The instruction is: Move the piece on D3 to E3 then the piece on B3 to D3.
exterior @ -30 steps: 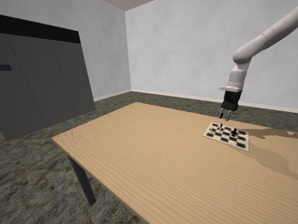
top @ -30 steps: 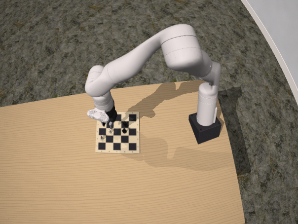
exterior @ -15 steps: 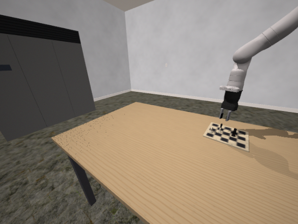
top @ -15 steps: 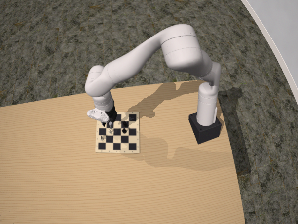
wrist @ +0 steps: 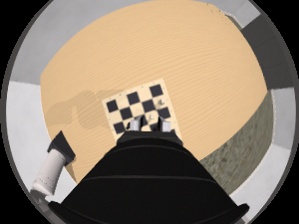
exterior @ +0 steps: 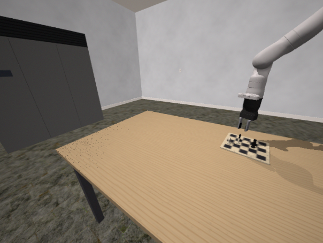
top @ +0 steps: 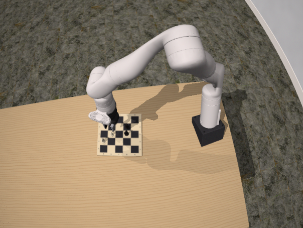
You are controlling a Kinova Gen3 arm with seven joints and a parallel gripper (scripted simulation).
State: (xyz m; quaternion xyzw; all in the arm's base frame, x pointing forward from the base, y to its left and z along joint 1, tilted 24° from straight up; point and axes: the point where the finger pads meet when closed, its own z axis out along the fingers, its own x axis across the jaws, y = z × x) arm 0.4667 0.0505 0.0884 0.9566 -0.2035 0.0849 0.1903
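My hand is 3 cm past the chessboard and 11 cm above it. The rest, counted from my hand: light piece 5 cm ahead, 3 cm to the left, 9 cm below.
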